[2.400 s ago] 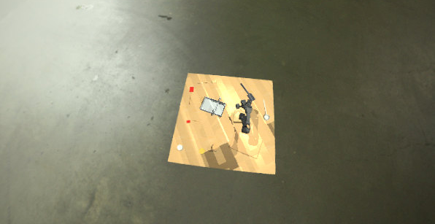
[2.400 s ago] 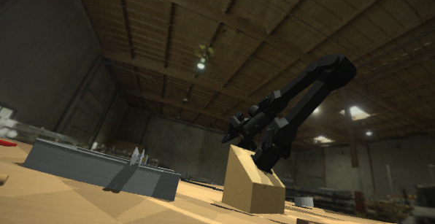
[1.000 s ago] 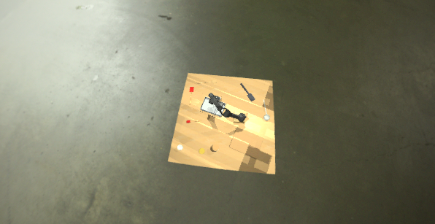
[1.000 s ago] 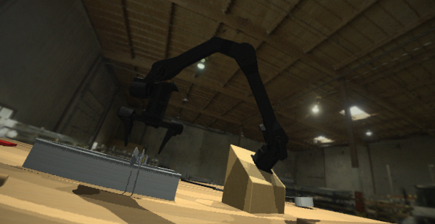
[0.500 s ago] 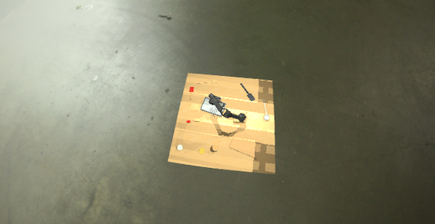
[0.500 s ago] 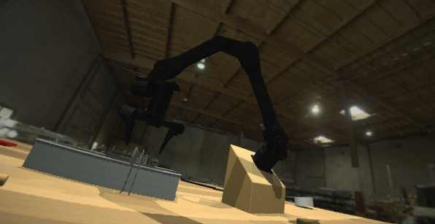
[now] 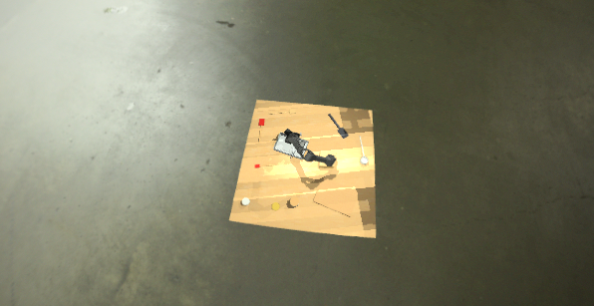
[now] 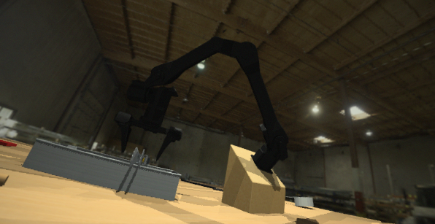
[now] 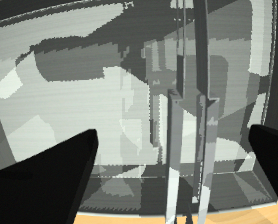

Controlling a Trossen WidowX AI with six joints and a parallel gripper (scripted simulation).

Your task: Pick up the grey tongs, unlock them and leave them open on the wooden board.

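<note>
Now: gripper tip 40 mm short of the grey roasting tin, 10 mm to the left of it and 50 mm above it. Also, from my gripper tip: dark spatula: 400 mm behind, 320 mm to the right, 70 mm below.
</note>
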